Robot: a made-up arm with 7 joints. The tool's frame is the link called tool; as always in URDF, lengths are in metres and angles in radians.
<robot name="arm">
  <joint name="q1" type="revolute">
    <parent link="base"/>
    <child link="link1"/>
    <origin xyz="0 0 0" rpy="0 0 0"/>
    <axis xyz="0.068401 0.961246 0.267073"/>
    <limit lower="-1.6" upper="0.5" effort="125" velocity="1.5"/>
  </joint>
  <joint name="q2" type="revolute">
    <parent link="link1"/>
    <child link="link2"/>
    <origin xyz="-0.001 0.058 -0.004" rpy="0 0 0"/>
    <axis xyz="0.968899 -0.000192 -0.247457"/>
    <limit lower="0" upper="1.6" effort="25" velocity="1"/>
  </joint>
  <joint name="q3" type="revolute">
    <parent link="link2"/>
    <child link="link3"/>
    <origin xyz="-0.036 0.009 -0.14" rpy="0 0 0"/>
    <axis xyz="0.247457 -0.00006 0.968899"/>
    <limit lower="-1.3" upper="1.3" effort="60" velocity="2.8"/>
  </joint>
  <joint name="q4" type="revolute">
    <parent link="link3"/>
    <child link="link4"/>
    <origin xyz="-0.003 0 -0.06" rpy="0 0 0"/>
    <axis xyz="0.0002 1 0.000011"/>
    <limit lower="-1.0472" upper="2.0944" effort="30" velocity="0.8"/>
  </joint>
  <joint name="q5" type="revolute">
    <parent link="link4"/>
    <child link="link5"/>
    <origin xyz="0.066 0.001 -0.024" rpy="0 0 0"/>
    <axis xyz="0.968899 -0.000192 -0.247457"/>
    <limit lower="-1.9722" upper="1.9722" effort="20" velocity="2.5"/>
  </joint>
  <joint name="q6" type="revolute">
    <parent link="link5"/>
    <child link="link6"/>
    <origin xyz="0.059 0 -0.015" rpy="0 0 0"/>
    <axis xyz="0.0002 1 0.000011"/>
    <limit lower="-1.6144" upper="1.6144" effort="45" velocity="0.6"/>
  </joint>
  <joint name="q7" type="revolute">
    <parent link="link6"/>
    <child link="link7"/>
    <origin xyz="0.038 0 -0.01" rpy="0 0 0"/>
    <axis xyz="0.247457 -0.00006 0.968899"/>
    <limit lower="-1.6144" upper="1.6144" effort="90" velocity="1.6"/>
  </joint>
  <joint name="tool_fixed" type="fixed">
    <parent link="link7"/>
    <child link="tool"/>
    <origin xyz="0 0 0" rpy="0 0.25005 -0.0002"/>
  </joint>
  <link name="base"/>
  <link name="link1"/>
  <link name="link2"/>
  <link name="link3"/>
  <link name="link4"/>
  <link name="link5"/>
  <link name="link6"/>
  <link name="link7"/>
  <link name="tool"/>
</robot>
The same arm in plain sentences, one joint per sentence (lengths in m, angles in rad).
The arm has seven revolute joints in a row. What follows holds with every joint at zero, and every direction is one of the base frame's. The first joint lies at the same point as the base frame's origin and turns about the direction (0.068403, 0.961235, 0.26711), from -1.6 to 0.5 rad. The second joint lies 0.001 m along -x and 0.058 m along +y and 0.004 m along -z from the first joint and turns about the direction (0.968889, -0.0002, -0.247497), from 0 to 1.6 rad. The third joint lies 0.036 m along -x and 0.009 m along +y and 0.14 m along -z from the second joint and turns about the direction (0.247497, -0.0001, 0.968889), from -1.3 to 1.3 rad. The fourth joint lies 0.003 m along -x and 0.06 m along -z from the third joint and turns about the direction (0.0002, 1, 0), from -1.0472 to 2.0944 rad. The fifth joint lies 0.066 m along +x and 0.001 m along +y and 0.024 m along -z from the fourth joint and turns about the direction (0.968889, -0.0002, -0.247497), from -1.9722 to 1.9722 rad. The sixth joint lies 0.059 m along +x and 0.015 m along -z from the fifth joint and turns about the direction (0.0002, 1, 0), from -1.6144 to 1.6144 rad. The seventh joint lies 0.038 m along +x and 0.01 m along -z from the sixth joint and turns about the direction (0.247497, -0.0001, 0.968889), from -1.6144 to 1.6144 rad. The tool frame, which is the frame that the pose is given for, lies at the same point as the seventh joint; its axes are the base frame's turned by roll 0, pitch 0.25 and yaw -0.0002 rad (as in URDF: about the fixed x, then y, then z).
